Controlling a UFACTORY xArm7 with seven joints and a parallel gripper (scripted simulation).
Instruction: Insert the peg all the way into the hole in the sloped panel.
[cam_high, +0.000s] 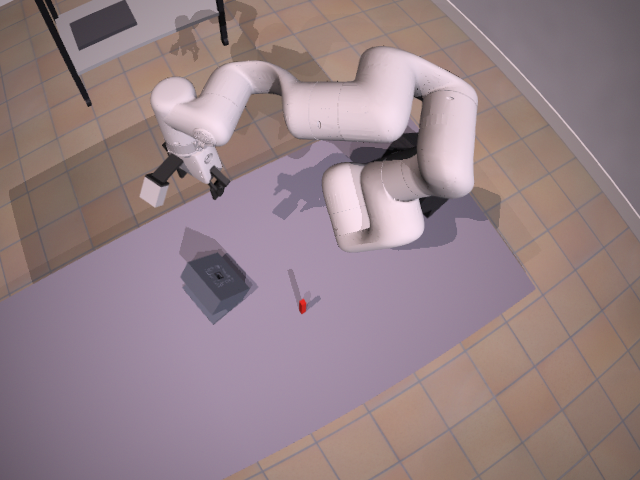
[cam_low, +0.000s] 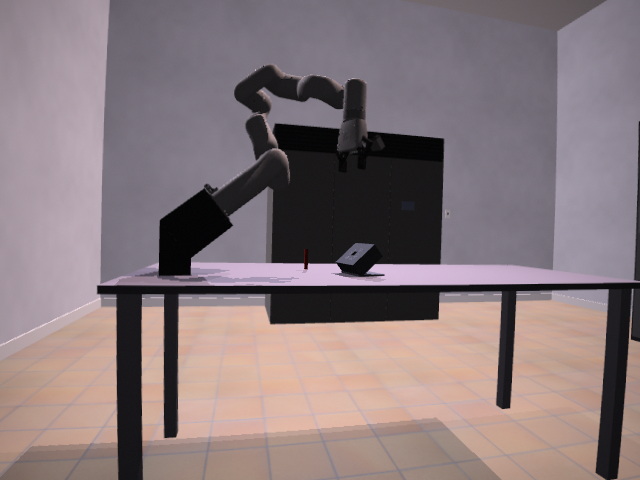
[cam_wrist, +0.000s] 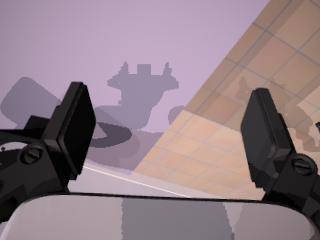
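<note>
My gripper is now 320 mm above the red peg, 210 mm to the right of it and 170 mm past it.
</note>
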